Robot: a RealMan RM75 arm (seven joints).
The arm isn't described. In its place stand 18 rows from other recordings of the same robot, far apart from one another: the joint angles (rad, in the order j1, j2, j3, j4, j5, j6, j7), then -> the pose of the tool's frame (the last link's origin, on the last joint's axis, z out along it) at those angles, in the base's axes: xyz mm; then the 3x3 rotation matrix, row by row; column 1 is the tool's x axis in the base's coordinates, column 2 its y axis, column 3 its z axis.
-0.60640 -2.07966 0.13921 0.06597 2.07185 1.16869 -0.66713 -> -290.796, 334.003, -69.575; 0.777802, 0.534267, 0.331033; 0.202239, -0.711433, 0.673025; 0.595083, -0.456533, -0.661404
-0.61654 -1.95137 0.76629 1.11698 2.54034 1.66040 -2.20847 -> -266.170, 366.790, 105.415; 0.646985, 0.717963, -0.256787; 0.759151, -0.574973, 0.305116; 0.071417, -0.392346, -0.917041
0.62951 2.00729 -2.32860 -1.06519 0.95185 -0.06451 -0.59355 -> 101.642, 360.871, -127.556; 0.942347, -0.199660, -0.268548; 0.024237, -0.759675, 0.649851; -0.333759, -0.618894, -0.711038
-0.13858 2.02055 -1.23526 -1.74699 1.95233 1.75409 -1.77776 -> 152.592, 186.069, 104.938; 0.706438, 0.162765, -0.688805; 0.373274, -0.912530, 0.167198; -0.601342, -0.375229, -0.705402
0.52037 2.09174 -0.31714 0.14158 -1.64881 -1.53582 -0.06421 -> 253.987, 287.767, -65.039; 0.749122, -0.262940, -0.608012; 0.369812, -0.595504, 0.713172; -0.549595, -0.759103, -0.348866
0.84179 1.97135 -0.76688 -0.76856 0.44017 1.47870 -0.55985 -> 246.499, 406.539, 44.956; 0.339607, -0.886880, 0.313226; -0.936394, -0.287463, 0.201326; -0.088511, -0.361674, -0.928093
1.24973 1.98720 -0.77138 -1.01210 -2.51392 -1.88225 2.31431 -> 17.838, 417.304, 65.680; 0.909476, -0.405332, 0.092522; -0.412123, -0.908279, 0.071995; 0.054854, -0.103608, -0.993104
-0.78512 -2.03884 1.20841 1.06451 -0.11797 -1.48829 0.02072 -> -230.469, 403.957, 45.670; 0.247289, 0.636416, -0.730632; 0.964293, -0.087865, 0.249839; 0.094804, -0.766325, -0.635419
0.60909 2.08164 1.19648 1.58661 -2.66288 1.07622 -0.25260 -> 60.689, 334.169, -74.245; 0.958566, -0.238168, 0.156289; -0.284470, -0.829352, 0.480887; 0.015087, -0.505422, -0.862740
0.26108 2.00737 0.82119 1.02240 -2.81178 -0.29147 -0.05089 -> 207.053, 305.181, -117.350; 0.897268, -0.392224, -0.202660; -0.123233, -0.663303, 0.738135; -0.423939, -0.637330, -0.643495
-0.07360 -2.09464 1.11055 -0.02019 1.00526 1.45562 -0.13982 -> -371.301, 145.908, -67.608; 0.825541, 0.523313, 0.211249; 0.126963, -0.536954, 0.834003; 0.549875, -0.661683, -0.509719
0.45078 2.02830 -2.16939 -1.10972 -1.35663 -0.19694 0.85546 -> 141.069, 342.178, -119.994; 0.877305, 0.427938, -0.217266; 0.466105, -0.651839, 0.598207; 0.114373, -0.626079, -0.771326
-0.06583 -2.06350 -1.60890 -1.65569 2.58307 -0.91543 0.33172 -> -244.430, 323.762, 42.688; 0.654272, 0.688628, -0.312600; 0.647585, -0.296665, 0.701871; 0.390591, -0.661650, -0.640045
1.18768 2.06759 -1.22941 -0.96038 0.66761 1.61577 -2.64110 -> 27.204, 404.422, -24.985; -0.009668, 0.952913, 0.303091; 0.996716, -0.015186, 0.079540; 0.080397, 0.302865, -0.949636
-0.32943 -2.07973 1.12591 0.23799 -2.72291 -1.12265 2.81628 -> -361.074, 318.627, 26.250; 0.741773, 0.663091, 0.100418; -0.034336, -0.111986, 0.993116; 0.669772, -0.740115, -0.060300
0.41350 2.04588 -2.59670 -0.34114 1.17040 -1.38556 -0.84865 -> 284.168, 320.636, -9.745; 0.948031, 0.027548, -0.316983; 0.313559, 0.088249, 0.945459; 0.054019, -0.995717, 0.075024
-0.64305 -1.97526 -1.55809 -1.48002 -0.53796 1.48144 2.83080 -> -143.643, 369.813, 13.521; 0.346776, 0.812291, -0.468967; 0.915530, -0.184479, 0.357452; 0.203840, -0.553309, -0.807650
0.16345 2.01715 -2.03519 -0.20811 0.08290 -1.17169 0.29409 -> 376.527, 234.113, -36.154; 0.785993, -0.603076, -0.136065; -0.157707, -0.408390, 0.899081; -0.597782, -0.685213, -0.416101
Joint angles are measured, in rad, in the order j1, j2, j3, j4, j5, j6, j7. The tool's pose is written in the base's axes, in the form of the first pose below.
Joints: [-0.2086 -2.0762 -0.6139 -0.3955 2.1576 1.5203 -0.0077]
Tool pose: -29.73 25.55 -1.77 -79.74 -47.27 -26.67
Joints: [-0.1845 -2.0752 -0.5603 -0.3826 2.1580 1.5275 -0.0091]
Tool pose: -30.16 24.31 -2.48 -83.68 -47.33 -23.82
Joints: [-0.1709 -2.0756 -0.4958 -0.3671 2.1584 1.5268 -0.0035]
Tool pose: -30.35 23.27 -3.44 -88.96 -47.00 -20.54
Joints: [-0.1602 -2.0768 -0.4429 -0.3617 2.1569 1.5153 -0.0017]
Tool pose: -30.42 22.46 -4.36 -93.57 -47.13 -17.38
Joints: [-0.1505 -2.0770 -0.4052 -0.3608 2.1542 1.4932 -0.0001]
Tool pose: -30.63 21.85 -5.13 -97.54 -47.12 -13.98
